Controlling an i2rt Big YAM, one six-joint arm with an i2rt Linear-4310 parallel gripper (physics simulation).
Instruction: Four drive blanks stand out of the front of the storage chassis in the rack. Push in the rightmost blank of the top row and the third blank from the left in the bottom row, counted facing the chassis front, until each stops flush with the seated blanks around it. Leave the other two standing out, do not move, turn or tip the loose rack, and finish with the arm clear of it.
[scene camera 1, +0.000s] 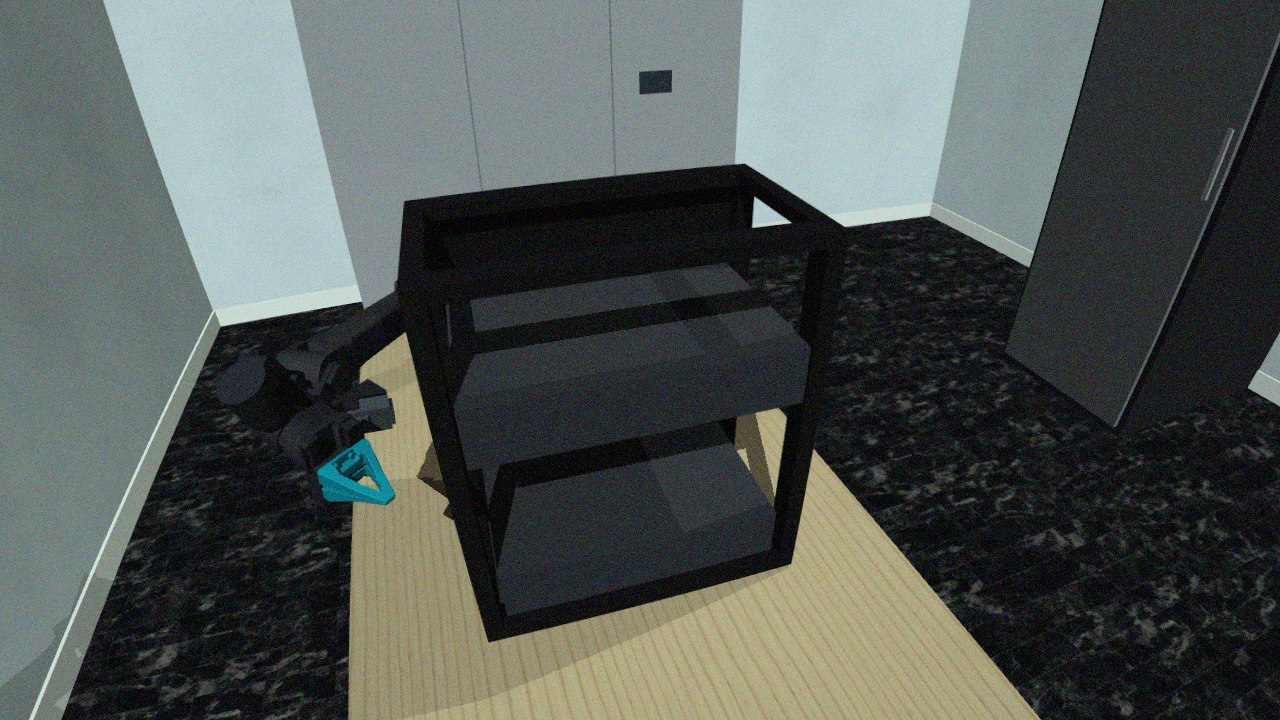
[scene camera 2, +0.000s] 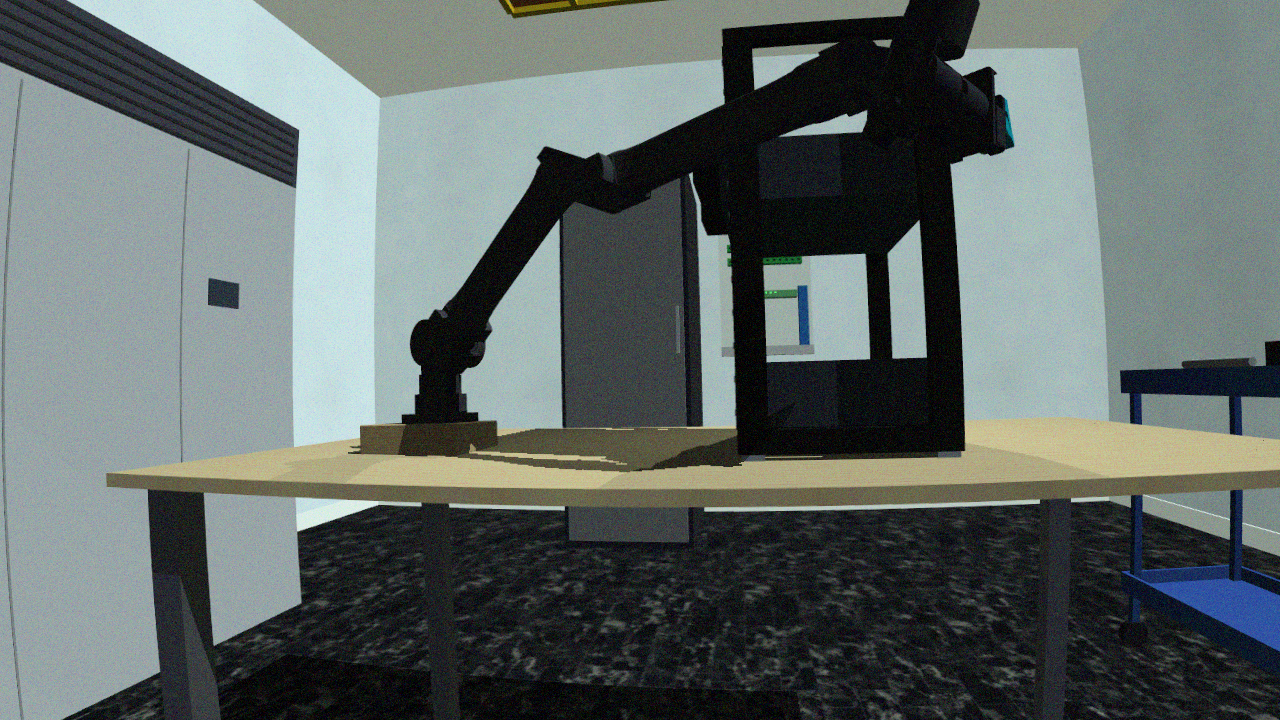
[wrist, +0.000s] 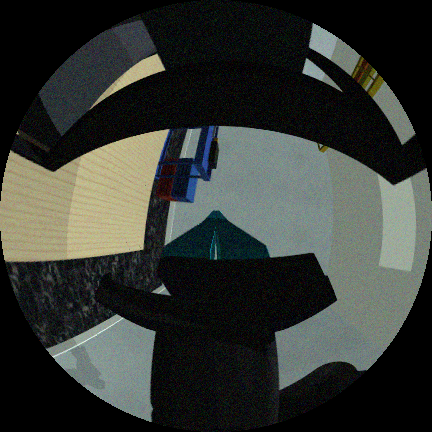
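A black rack (scene camera 2: 827, 194) stands 94 cm from the lens; my gripper (scene camera 2: 1009, 146), 92 cm from the lens.
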